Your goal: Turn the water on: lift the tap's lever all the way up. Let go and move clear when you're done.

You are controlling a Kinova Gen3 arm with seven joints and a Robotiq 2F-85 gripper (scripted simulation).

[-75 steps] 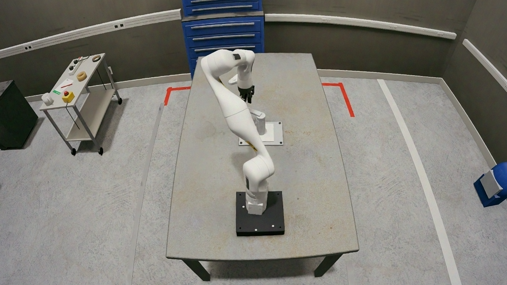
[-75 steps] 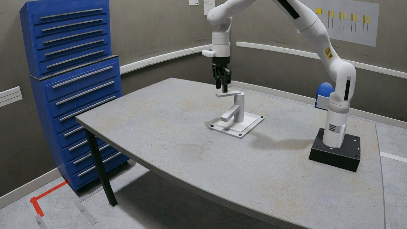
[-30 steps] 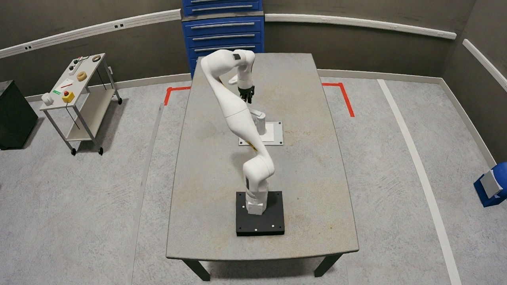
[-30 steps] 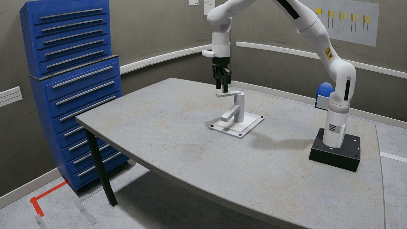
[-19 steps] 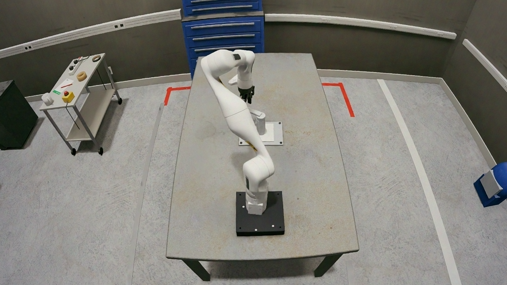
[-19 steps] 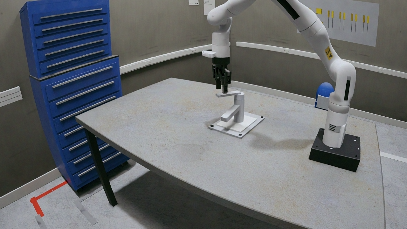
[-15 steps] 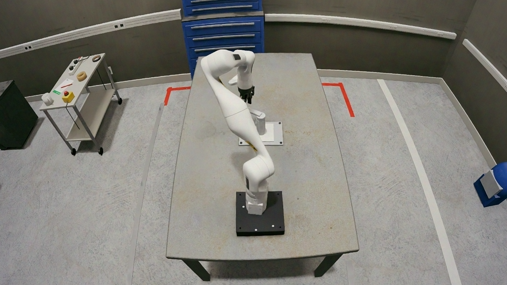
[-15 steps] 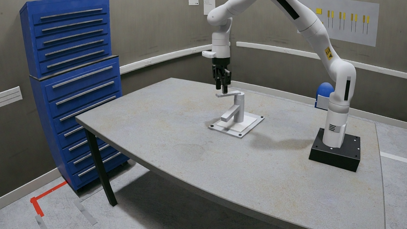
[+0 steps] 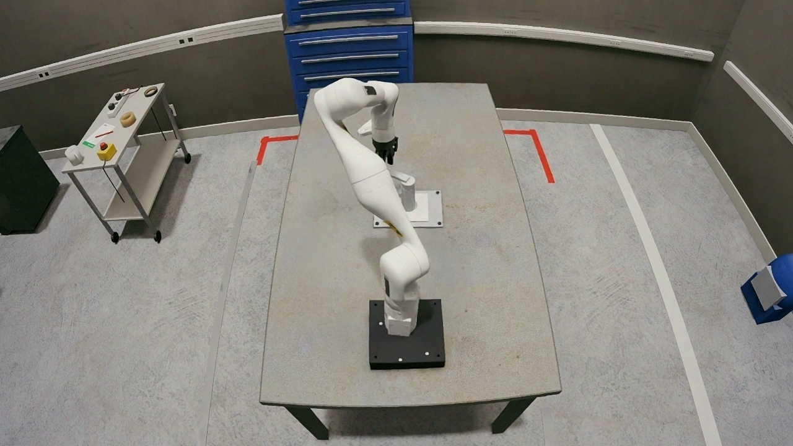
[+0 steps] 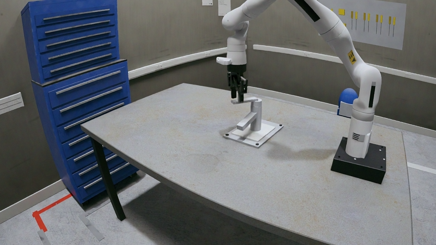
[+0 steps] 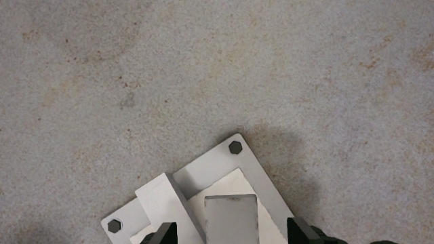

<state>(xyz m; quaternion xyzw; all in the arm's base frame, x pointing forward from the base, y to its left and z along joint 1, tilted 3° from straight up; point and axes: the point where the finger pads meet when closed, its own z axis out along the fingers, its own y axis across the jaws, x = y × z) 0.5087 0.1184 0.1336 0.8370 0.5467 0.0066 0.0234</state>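
The lever lies 10 mm behind my hand, 30 mm to the right of it and 20 mm below it. From my hand the other things lie so: tap: 20 mm behind, 60 mm to the right, 70 mm below; plate: 40 mm behind, 80 mm to the right, 160 mm below.
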